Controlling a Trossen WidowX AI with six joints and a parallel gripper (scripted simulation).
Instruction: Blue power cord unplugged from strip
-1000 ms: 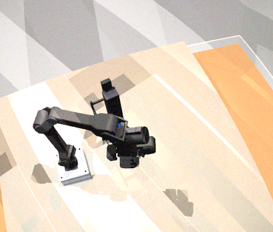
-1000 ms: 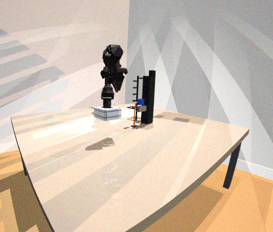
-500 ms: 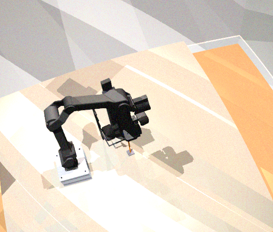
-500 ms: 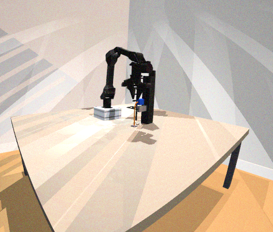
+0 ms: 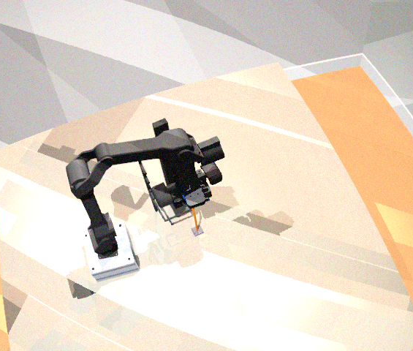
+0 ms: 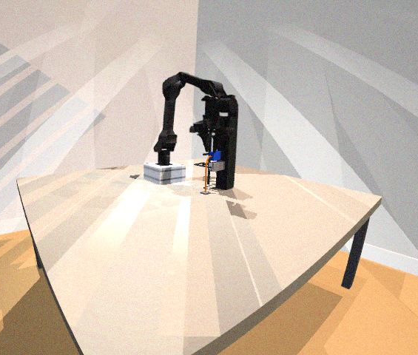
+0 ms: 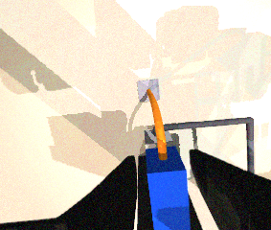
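Right now my gripper tip is 20 mm past the blue plug, 50 mm to the right of it and 10 mm above it.
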